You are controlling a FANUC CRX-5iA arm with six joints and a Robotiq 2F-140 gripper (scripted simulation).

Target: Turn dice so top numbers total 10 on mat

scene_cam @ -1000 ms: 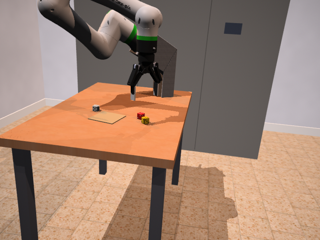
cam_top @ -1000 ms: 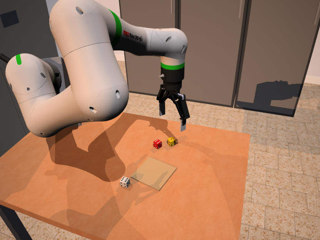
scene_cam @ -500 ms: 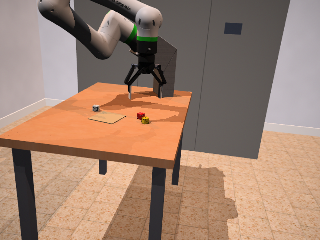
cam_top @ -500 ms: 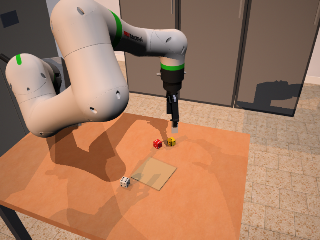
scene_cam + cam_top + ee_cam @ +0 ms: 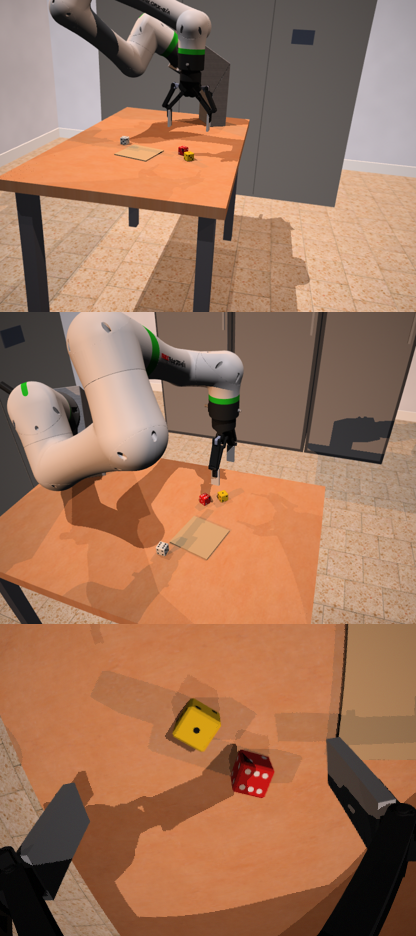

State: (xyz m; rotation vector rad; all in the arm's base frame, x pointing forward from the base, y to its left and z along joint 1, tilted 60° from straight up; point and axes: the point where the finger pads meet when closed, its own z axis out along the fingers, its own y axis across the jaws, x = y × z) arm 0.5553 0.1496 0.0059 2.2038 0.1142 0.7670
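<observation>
Now: hand 120 mm above the yellow die and 10 mm to the right of it. Also, from my hand: white die (270 mm to the right, 140 mm behind, 120 mm below); tan mat (190 mm to the right, 130 mm below, 40 mm behind); red die (120 mm below, 60 mm behind, 20 mm to the right).
</observation>
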